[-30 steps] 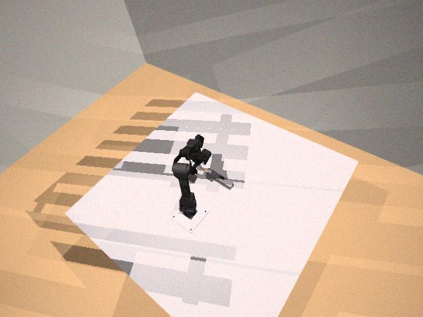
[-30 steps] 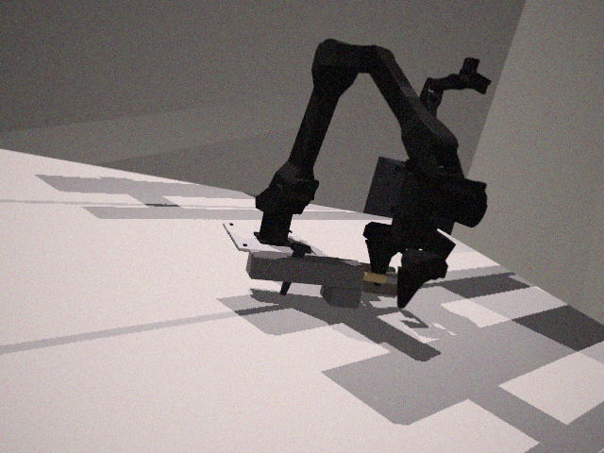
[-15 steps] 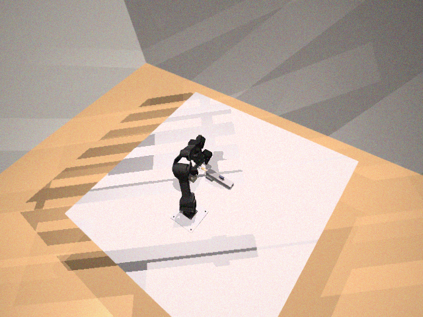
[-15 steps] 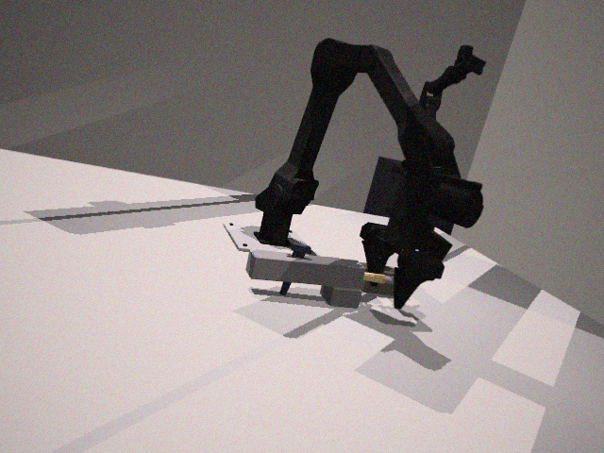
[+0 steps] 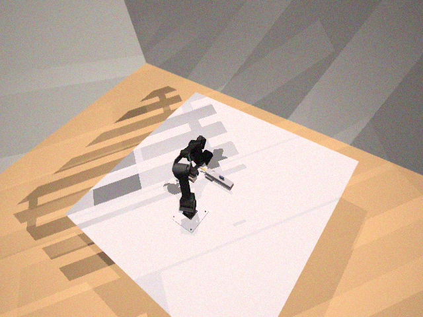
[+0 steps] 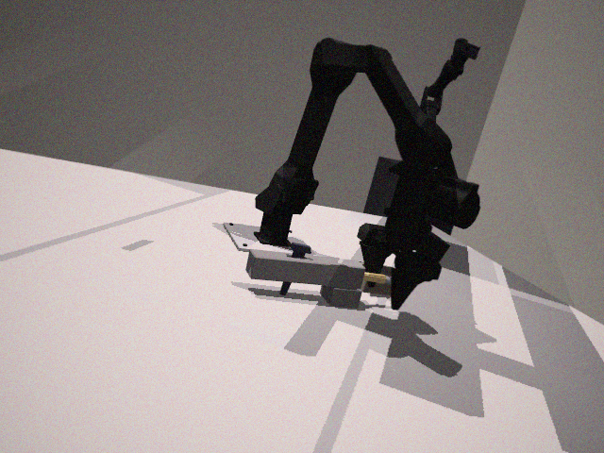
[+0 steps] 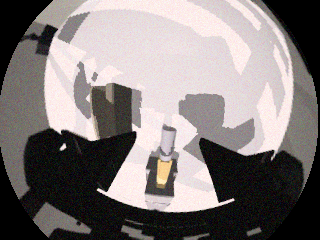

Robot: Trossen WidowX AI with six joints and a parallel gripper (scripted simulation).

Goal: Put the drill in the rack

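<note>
My gripper tip is now 40 mm to the left of the drill and 30 mm below it. Round my gripper tip: dark blue key: 160 mm to the right, 40 mm above, 10 mm behind; grey block: 140 mm to the right, 20 mm above, 10 mm behind; rack: 80 mm behind, 30 mm to the left.
</note>
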